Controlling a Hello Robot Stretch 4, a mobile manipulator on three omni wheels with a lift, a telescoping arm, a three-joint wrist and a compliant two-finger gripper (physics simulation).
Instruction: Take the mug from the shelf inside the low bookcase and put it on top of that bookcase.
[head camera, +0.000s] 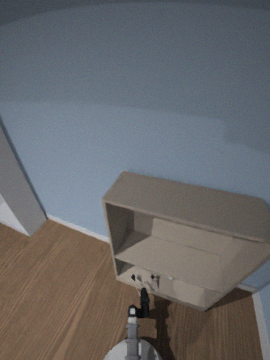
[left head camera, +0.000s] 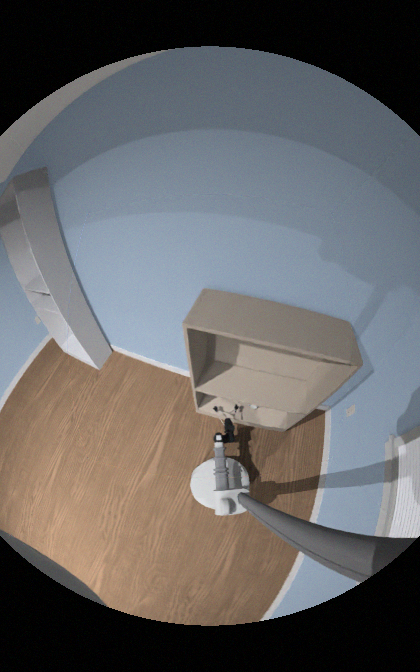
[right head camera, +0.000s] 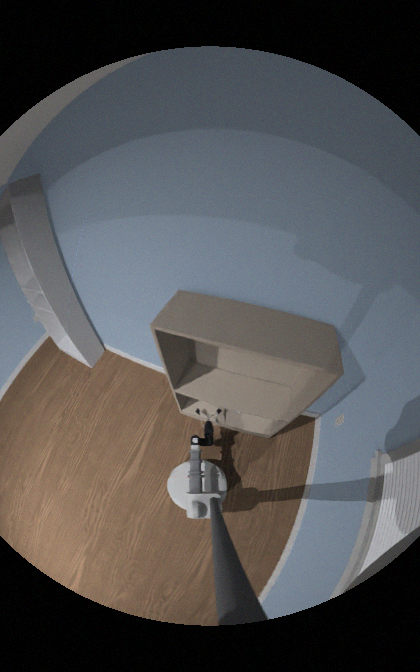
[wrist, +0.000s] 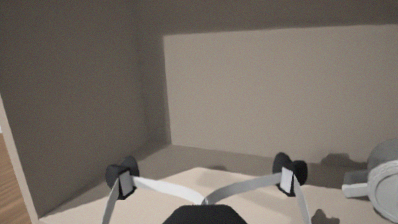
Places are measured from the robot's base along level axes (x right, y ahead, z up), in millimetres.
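Where they show: gripper, between the fingertips: (head camera: 142, 274) (wrist: 205, 168).
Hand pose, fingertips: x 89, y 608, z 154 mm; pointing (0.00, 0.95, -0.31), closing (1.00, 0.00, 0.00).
Observation:
Each offset is from my fingertips to the centre of the thing. "*": to the spot under its first point. Level surfaces: height alone.
The low beige bookcase (head camera: 190, 200) (left head camera: 275, 320) (right head camera: 255, 325) (wrist: 280, 90) stands against the blue wall. The pale grey-white mug @[dz -49, dx +243, dy +34 mm] (wrist: 380, 180) is on its lower shelf, cut off by the right edge of the wrist view; its round end faces the camera and its handle points left. In the head view the mug (head camera: 170, 278) is a small white spot under the middle shelf, as is the mug (left head camera: 254, 406) in the left head view. My gripper (head camera: 143, 277) (left head camera: 226, 408) (right head camera: 208, 411) (wrist: 205, 168) is open and empty at the lower compartment, left of the mug and apart from it.
The bookcase's left side panel @[* dz +62, dx -198, dy +88 mm] (wrist: 65, 100) rises left of the gripper, and the middle shelf @[dz +302 mm] (head camera: 175, 257) (left head camera: 250, 382) (right head camera: 230, 387) is above the lower compartment. A tall grey shelf unit (left head camera: 52, 260) (right head camera: 47, 260) stands at the left. The robot's white base (left head camera: 202, 482) (right head camera: 180, 485) is in front.

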